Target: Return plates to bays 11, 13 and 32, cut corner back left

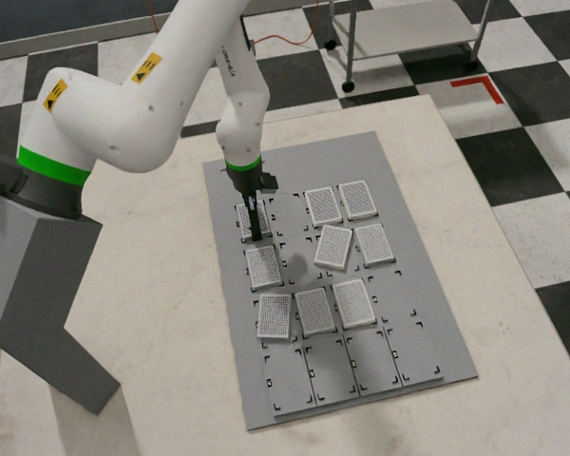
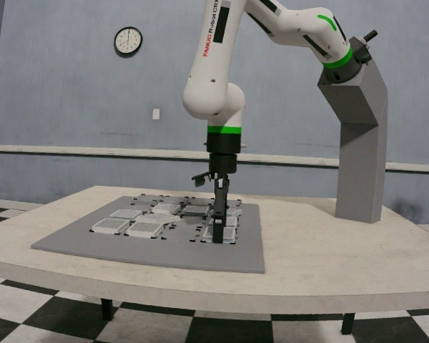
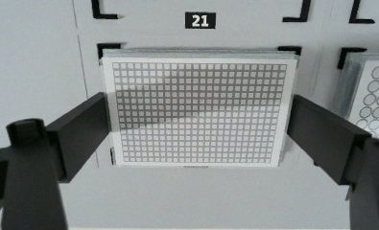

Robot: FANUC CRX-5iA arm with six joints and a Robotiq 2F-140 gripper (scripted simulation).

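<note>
Now: the plate 1 cm below my hand. The rest, counted from my hand: bay label 21 (6 cm ahead, 2 cm below, 1 cm to the left); then bay label 11 (5 cm behind, 2 cm below, 1 cm to the right).
</note>
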